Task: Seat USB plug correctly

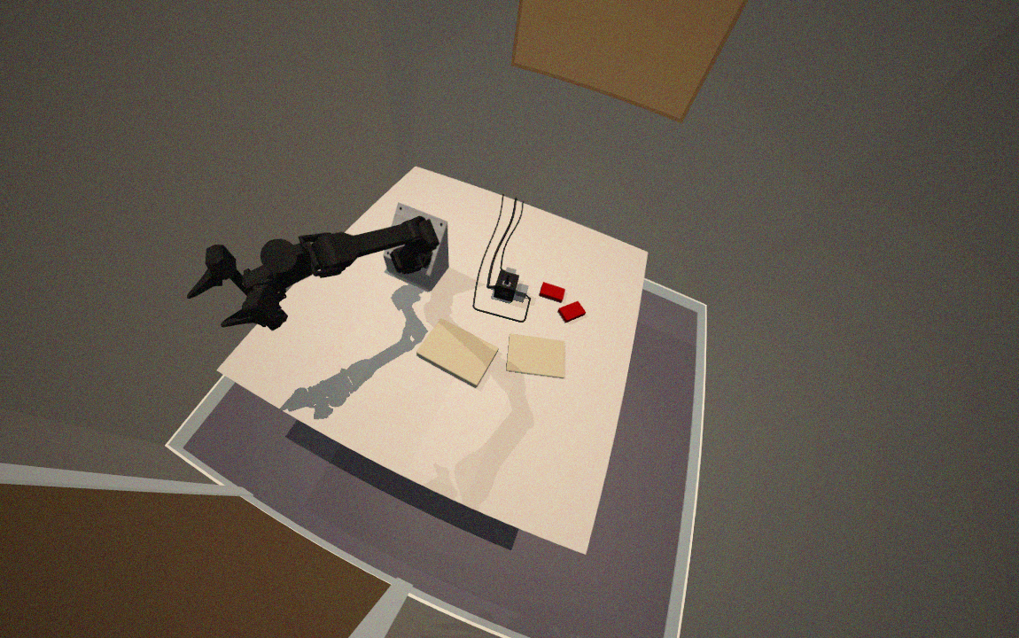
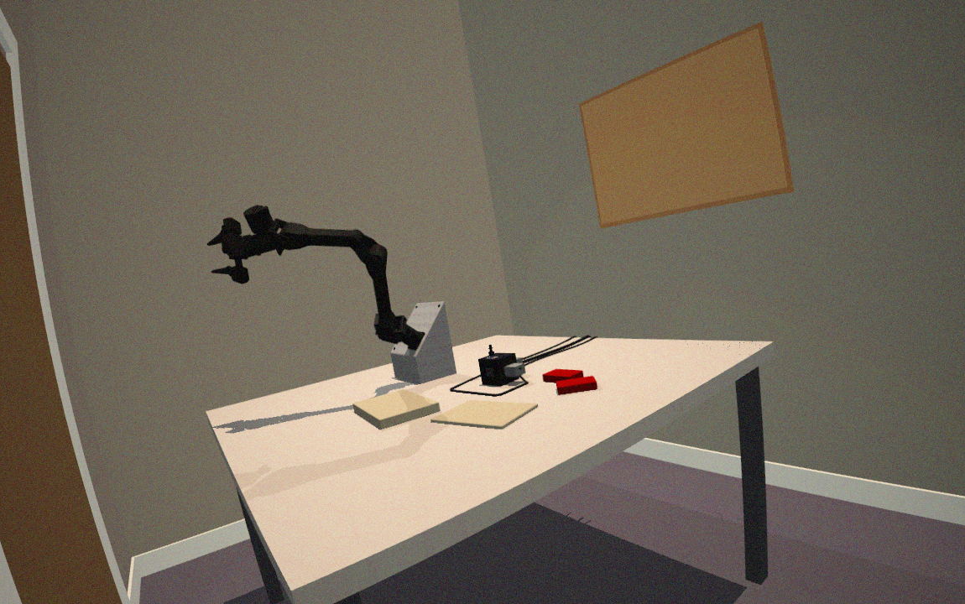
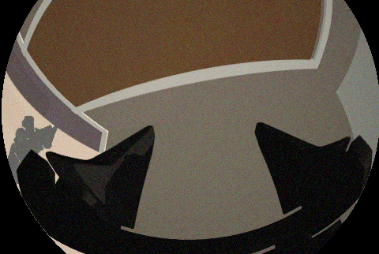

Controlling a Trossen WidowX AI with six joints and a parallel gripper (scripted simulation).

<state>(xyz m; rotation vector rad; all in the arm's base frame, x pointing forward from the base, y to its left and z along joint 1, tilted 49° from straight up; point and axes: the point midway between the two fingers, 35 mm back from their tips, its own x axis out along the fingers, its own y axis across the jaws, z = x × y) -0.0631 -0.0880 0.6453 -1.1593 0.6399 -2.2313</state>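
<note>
The USB plug is 37 cm ahead of my gripper tip, 66 cm to the left of it and 40 cm below it. Round my gripper tip: grey socket 37 cm ahead, 66 cm to the left, 42 cm below.
</note>
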